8 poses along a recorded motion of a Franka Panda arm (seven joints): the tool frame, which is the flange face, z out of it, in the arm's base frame.
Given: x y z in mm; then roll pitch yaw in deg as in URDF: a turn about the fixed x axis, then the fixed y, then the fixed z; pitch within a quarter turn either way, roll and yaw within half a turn.
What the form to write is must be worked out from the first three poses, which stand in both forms.
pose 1, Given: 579.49, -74.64, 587.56, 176.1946, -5.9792, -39.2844
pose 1, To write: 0.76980, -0.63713, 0.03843, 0.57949; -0.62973, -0.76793, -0.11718, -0.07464; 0.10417, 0.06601, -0.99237, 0.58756; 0, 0, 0, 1
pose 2, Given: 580.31, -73.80, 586.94, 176.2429, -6.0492, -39.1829
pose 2, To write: 0.77082, -0.63579, 0.04011, 0.58031; -0.62828, -0.76910, -0.11723, -0.07380; 0.10538, 0.06516, -0.99229, 0.58694; 0, 0, 0, 1
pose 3, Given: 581.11, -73.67, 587.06, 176.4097, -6.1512, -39.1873
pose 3, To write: 0.77062, -0.63582, 0.04332, 0.58111; -0.62822, -0.76932, -0.11611, -0.07367; 0.10715, 0.06226, -0.99229, 0.58706; 0, 0, 0, 1
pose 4, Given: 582.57, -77.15, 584.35, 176.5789, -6.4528, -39.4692
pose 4, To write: 0.76708, -0.63971, 0.04867, 0.58257; -0.63164, -0.76633, -0.11738, -0.07715; 0.11238, 0.05930, -0.99189, 0.58435; 0, 0, 0, 1
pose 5, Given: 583.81, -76.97, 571.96, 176.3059, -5.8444, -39.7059
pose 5, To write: 0.76533, -0.64257, 0.03702, 0.58381; -0.63553, -0.76354, -0.11448, -0.07697; 0.10183, 0.06409, -0.99274, 0.57196; 0, 0, 0, 1
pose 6, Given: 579.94, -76.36, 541.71, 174.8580, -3.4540, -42.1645
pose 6, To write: 0.73987, -0.67256, -0.01568, 0.57994; -0.67004, -0.73461, -0.10671, -0.07636; 0.06025, 0.08946, -0.99417, 0.54171; 0, 0, 0, 1
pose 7, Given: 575.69, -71.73, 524.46, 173.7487, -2.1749, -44.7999
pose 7, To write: 0.70906, -0.70338, -0.04996, 0.57569; -0.70413, -0.70244, -0.10385, -0.07173; 0.03795, 0.10881, -0.99334, 0.52446; 0, 0, 0, 1
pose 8, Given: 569.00, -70.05, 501.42, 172.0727, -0.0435, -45.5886
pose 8, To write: 0.69981, -0.70758, -0.09799, 0.56900; -0.71433, -0.69304, -0.09705, -0.07005; 0.00076, 0.13792, -0.99044, 0.50142; 0, 0, 0, 1
